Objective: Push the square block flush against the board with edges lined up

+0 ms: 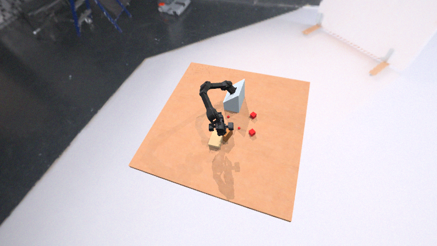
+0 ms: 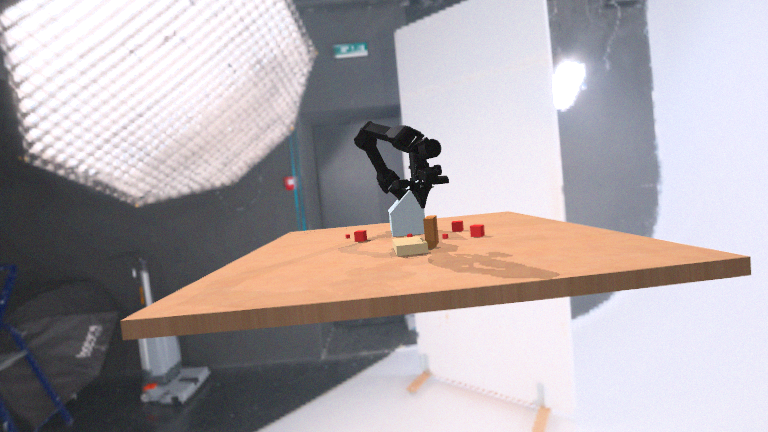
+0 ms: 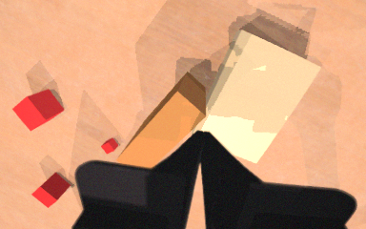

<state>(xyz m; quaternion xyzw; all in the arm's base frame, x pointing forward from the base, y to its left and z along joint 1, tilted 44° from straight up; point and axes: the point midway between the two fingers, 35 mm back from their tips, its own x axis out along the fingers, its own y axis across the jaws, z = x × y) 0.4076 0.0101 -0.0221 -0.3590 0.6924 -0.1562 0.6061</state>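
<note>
Now: the square block 80 mm below my gripper tip, 40 mm behind it and 30 mm to the left of it. From my gripper tip the other things lie so: board 120 mm below, 60 mm to the right, 10 mm ahead.
</note>
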